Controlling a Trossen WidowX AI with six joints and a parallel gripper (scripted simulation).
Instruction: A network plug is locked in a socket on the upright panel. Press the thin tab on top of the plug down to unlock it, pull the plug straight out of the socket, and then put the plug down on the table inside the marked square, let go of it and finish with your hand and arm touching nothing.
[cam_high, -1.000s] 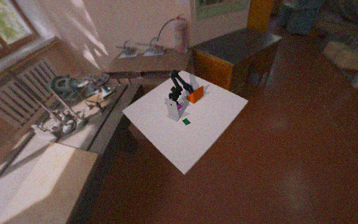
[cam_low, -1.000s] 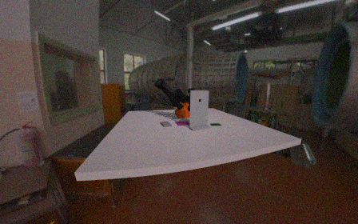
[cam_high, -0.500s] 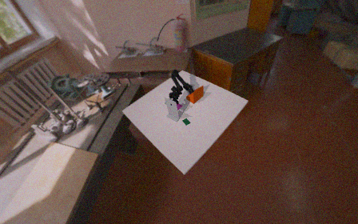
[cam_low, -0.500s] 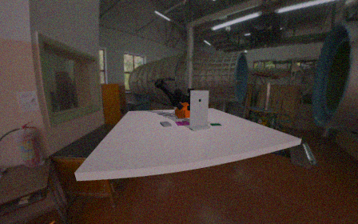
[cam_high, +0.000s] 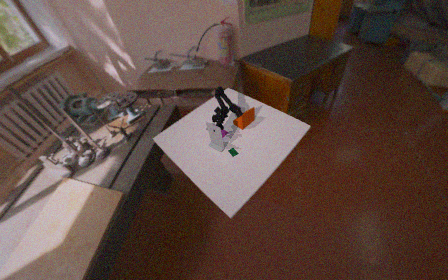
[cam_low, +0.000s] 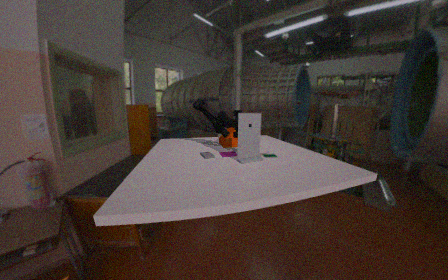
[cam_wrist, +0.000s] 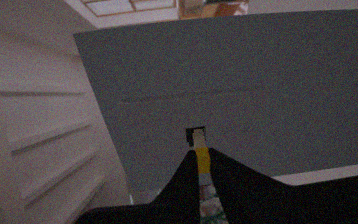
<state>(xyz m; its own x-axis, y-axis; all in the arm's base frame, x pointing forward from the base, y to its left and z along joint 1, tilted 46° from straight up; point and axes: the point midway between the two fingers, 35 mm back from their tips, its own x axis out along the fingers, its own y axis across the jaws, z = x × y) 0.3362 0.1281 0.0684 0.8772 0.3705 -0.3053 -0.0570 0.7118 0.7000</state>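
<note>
The magenta square lies 100 mm behind my gripper tip, 90 mm to the right of it and 220 mm below it. Also, from my gripper tip: grey upright panel: 40 mm ahead, 10 mm to the left, 90 mm below; network plug: 10 mm ahead; green square: 10 mm behind, 190 mm to the left, 220 mm below.
</note>
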